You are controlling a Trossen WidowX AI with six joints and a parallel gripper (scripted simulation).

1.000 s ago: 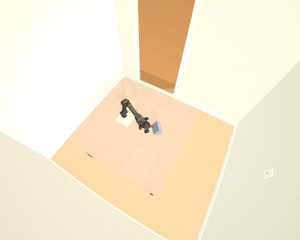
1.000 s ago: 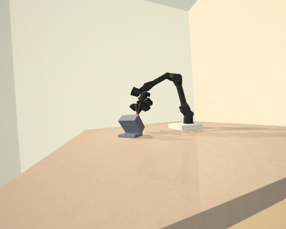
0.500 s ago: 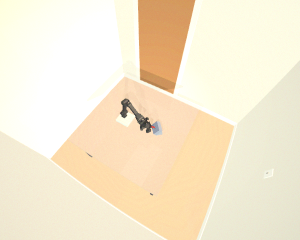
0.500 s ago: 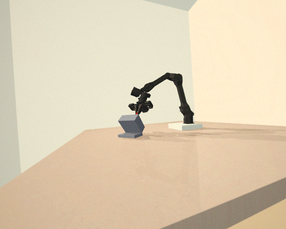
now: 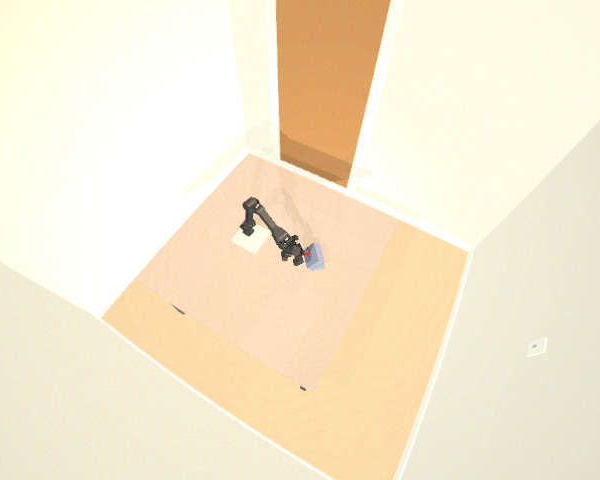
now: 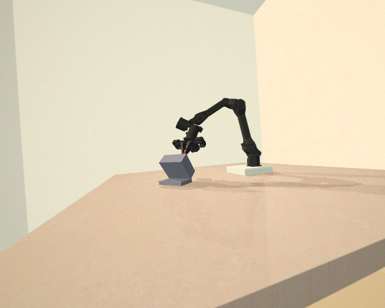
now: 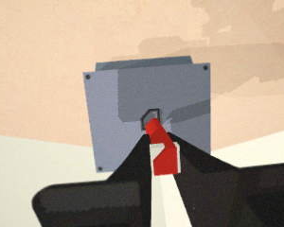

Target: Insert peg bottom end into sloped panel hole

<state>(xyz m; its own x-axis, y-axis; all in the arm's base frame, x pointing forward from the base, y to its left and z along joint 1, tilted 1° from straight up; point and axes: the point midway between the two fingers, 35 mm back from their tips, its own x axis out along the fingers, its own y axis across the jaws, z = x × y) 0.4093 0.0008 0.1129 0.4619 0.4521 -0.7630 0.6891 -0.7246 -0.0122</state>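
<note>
My gripper tip is now 1 cm past the red peg, 1 cm to the left of it and 1 cm below it. Round my gripper tip: sloped panel (4 cm ahead, 4 cm to the left, 5 cm below); flat foot (6 cm ahead, 6 cm to the left, 12 cm below).
</note>
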